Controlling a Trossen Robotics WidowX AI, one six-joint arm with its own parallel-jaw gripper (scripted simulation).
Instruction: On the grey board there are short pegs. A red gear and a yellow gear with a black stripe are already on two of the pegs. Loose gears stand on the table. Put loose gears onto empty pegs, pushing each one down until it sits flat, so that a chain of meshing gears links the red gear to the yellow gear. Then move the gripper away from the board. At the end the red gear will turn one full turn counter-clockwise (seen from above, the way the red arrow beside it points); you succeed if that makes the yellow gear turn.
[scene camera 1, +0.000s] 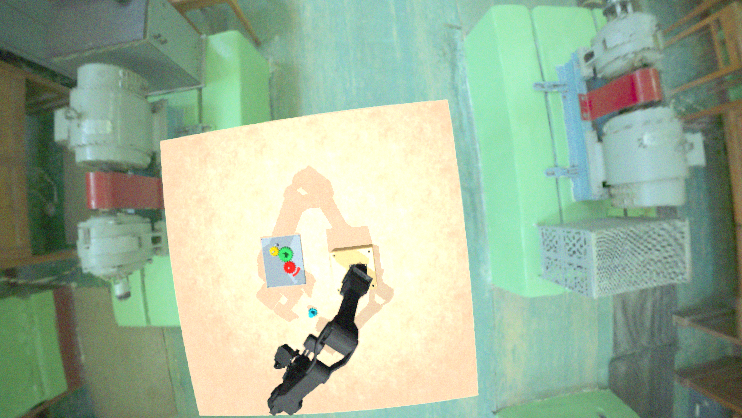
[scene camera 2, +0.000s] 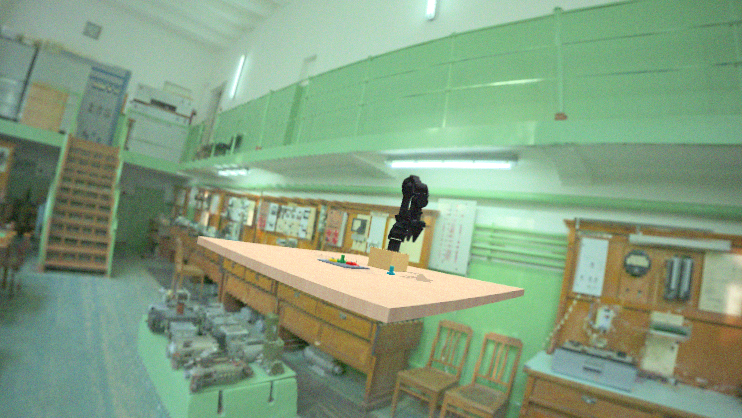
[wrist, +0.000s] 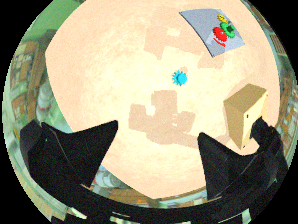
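Nothing is held by the gripper (scene camera 1: 309, 347), it's open, and you can see the gripper (wrist: 159, 131) from the wrist view too.
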